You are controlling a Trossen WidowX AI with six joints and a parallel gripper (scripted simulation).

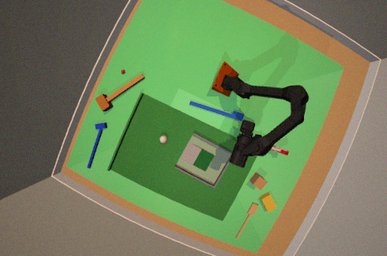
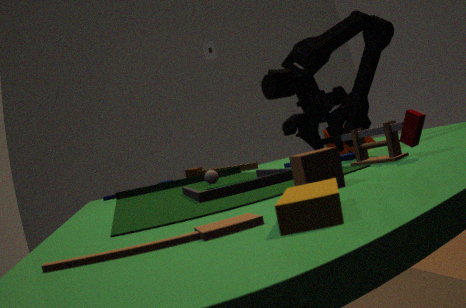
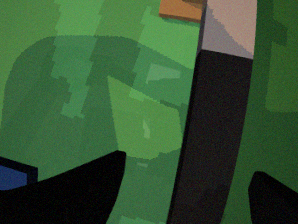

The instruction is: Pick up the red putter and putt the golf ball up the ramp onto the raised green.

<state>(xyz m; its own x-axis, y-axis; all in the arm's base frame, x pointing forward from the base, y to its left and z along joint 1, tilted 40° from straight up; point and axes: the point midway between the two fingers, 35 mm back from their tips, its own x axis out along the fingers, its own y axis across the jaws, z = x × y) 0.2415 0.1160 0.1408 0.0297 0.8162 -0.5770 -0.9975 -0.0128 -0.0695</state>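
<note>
Right now the red putter is 10 mm behind my gripper tip, 120 mm to the left of it and 30 mm above it. From my gripper tip the other things lie so: white golf ball (160 mm ahead, 390 mm to the right, 10 mm below); brown block (190 mm ahead, 180 mm to the left); yellow block (300 mm ahead, 300 mm to the left, 20 mm below).
</note>
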